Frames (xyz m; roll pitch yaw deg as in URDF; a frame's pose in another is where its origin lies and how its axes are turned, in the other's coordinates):
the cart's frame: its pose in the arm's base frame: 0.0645 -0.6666 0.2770 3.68 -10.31 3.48
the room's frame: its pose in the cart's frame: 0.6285 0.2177 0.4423 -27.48 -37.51 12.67
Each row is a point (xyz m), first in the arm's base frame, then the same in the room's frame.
Working: the arm's base frame: its pose in the room's frame: -0.9261 0.6213 0.0545 21.82 49.78 6.68

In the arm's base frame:
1: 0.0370 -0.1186 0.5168
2: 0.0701 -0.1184 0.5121
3: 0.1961 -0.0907 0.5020
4: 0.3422 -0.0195 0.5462
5: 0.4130 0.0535 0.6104
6: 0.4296 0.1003 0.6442
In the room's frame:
1: -0.5368 0.3627 0.3076
2: -0.5190 0.3667 0.2796
3: -0.4410 0.4055 0.1840
4: -0.3019 0.4718 0.1160
5: -0.1958 0.5285 0.1179
6: -0.1518 0.5647 0.1367

